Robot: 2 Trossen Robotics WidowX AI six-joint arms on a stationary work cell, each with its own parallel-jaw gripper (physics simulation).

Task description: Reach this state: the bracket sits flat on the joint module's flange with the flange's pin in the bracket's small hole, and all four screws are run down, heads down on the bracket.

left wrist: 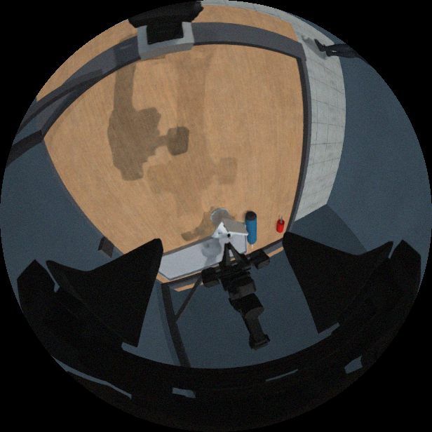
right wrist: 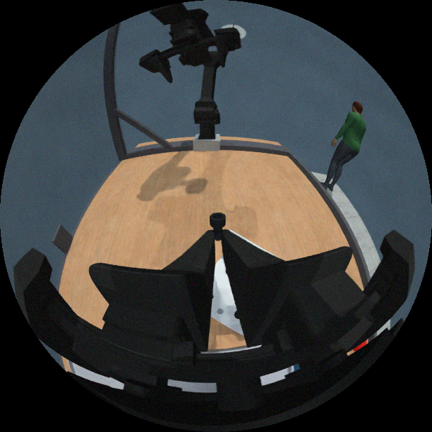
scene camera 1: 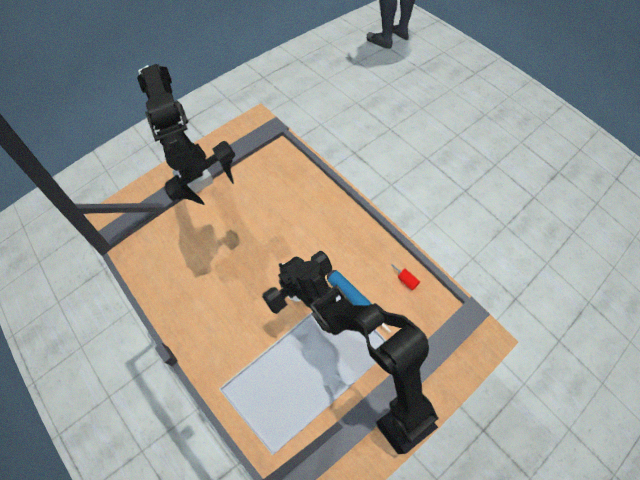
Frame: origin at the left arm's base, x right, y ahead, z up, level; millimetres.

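Where they show: left gripper, between the fingertips: (scene camera 1: 218, 193); right gripper, between the fingertips: (scene camera 1: 281, 268); right arm's base, origin of its link: (scene camera 1: 409, 423).
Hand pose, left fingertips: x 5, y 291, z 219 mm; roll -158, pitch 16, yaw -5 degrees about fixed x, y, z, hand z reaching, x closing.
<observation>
Each offset is from my left fingertips to the top centre of the thing. Level surfaces: height alone.
The white angled bracket (left wrist: 236, 226) (right wrist: 223, 295) is over the round joint module (left wrist: 219, 214) near the grey mat. Dark round spots show on its plate; whether they are holes or screw heads, the seating and the flange's pin cannot be told. My right gripper (left wrist: 227, 242) (right wrist: 217, 235) is shut on a black screw (right wrist: 217, 220), held at the fingertips with its head outward, close to the bracket in the left wrist view. In scene camera 1 the right arm hides most of the bracket and module. My left gripper (scene camera 1: 218, 192) is open and empty, high over the far end of the table.
A grey mat @(dz -258 mm) (scene camera 1: 268, 408) (left wrist: 182, 262) lies near the right arm's base. A blue-handled tool @(dy +376, dx -175, dz -221 mm) (scene camera 1: 348, 288) (left wrist: 251, 229) lies beside the bracket. A red-handled screwdriver @(dy +389, dx -330, dz -228 mm) (scene camera 1: 408, 279) (left wrist: 280, 226) lies near the table's edge rail. A dark post (scene camera 1: 41, 180) stands at the left.
</observation>
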